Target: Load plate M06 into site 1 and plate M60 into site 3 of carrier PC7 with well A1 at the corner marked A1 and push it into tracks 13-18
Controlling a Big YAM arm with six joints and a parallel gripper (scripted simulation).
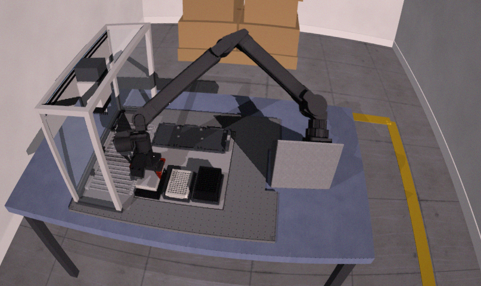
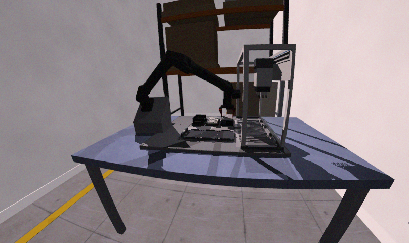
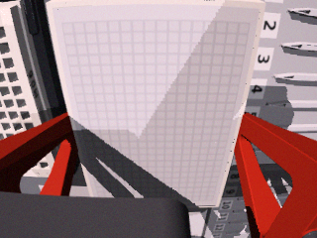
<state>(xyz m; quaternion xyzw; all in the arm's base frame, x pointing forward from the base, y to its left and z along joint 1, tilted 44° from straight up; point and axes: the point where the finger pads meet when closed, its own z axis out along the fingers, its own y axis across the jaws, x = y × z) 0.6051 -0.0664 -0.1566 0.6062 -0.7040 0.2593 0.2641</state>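
Right now my hand is 50 mm above the black nest S3. Also, from my hand: dark plate carrier PC7: 250 mm to the right, 140 mm behind, 40 mm below; then white 96-well plate M06: 110 mm behind, 30 mm below, 10 mm to the left; then plate nest S2: 110 mm behind, 50 mm below, 10 mm to the left.
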